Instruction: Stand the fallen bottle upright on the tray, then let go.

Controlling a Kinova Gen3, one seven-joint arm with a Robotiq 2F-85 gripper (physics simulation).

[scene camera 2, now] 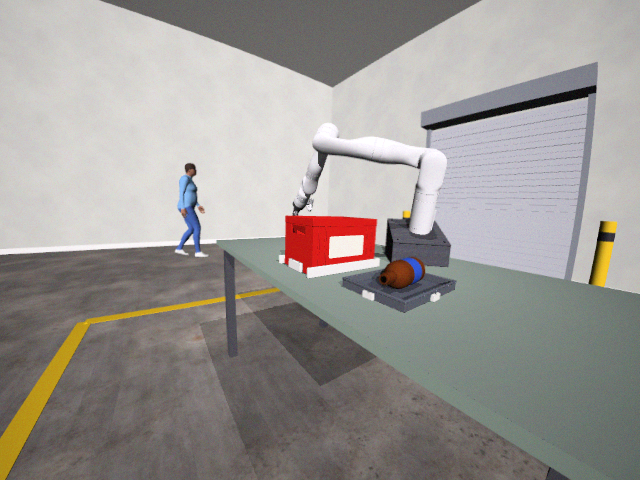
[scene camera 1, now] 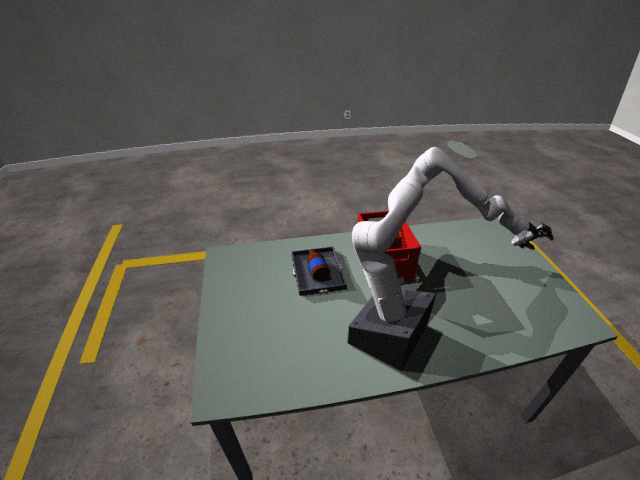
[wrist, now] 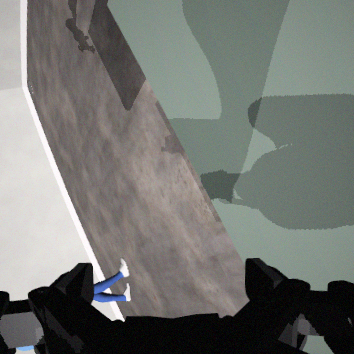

A brown bottle (scene camera 2: 398, 274) is 0.58 m from the lens.
